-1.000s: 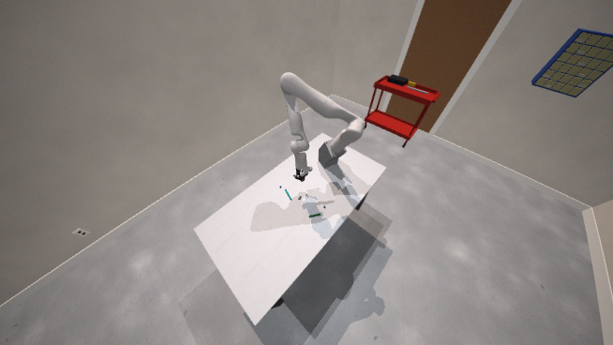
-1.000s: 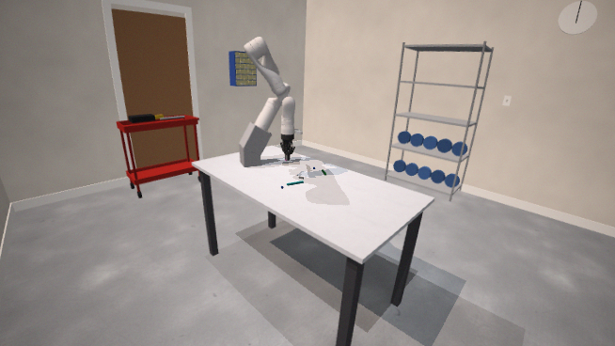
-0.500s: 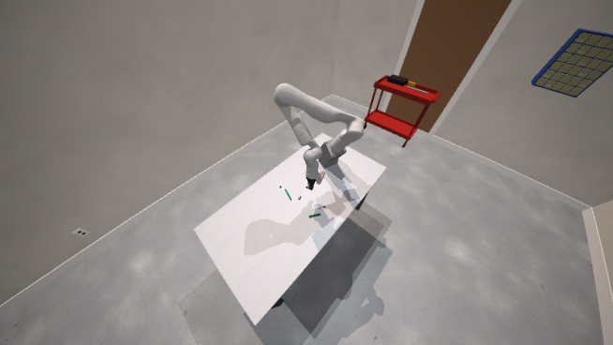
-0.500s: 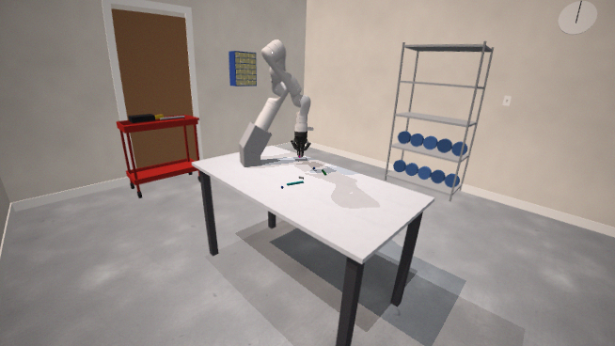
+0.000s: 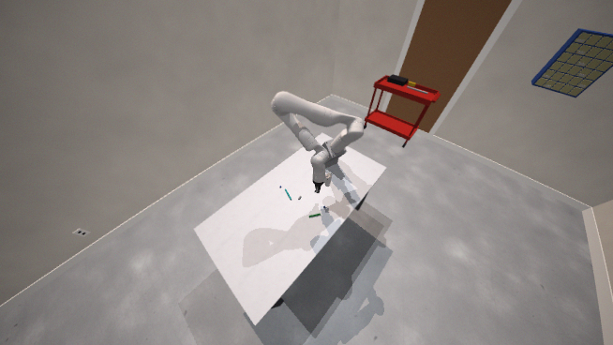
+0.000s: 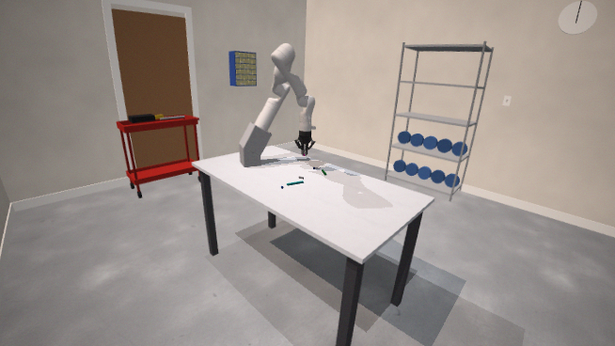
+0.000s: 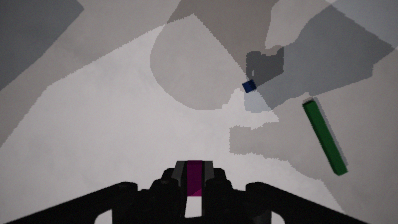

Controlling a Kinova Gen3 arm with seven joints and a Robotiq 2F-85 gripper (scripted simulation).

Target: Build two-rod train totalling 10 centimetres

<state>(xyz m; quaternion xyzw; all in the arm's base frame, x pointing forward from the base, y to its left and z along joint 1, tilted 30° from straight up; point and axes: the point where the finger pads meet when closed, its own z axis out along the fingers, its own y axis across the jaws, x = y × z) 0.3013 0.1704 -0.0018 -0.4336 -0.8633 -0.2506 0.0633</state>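
Right now my hand is 120 mm above the green rod, 100 mm short of it and 80 mm to the right of it. From my hand the other things lie so: grey rod: 120 mm below, 100 mm ahead, 90 mm to the right; turquoise rod: 170 mm to the right, 150 mm ahead, 120 mm below; magenta rod: 10 mm below.
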